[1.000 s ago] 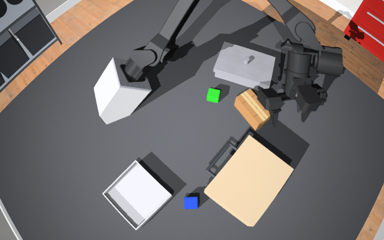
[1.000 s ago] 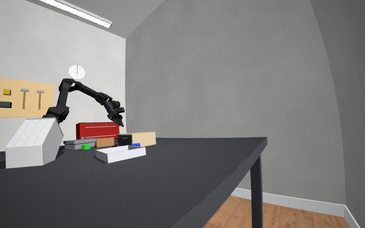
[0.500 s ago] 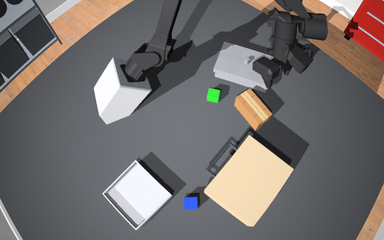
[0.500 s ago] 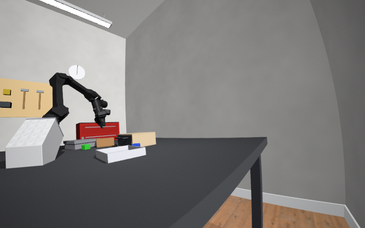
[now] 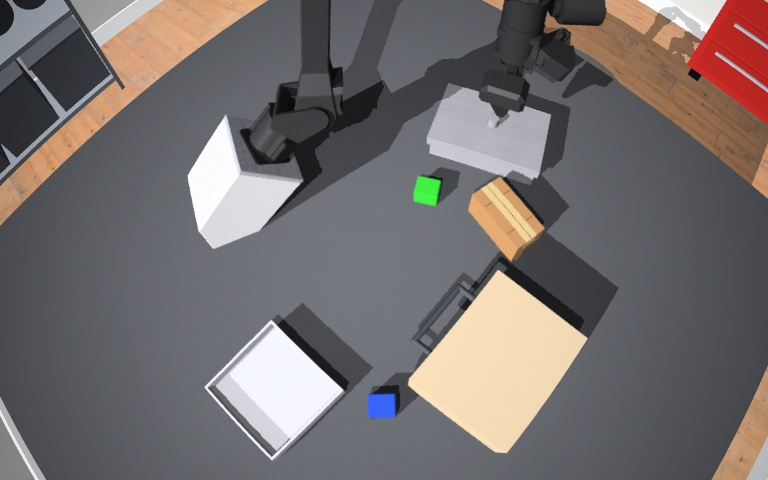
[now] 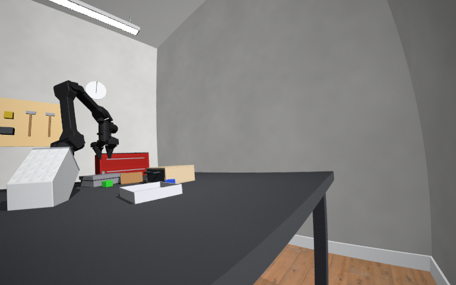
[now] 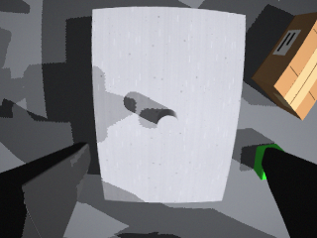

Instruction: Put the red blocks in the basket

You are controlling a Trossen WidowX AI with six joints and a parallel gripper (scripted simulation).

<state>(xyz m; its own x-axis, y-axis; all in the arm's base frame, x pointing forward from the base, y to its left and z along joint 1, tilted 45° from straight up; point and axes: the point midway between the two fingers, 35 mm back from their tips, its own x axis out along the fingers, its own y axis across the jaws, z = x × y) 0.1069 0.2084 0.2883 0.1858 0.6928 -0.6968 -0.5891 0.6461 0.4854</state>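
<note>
My hand is 10 mm past the knobbed lid and 120 mm above it. From my hand the other things lie so: brown cardboard box: 130 mm ahead, 90 mm to the right, 130 mm below; then blue block: 270 mm ahead, 390 mm to the right, 160 mm below; then tan drawer unit: 320 mm ahead, 230 mm to the right, 130 mm below.
</note>
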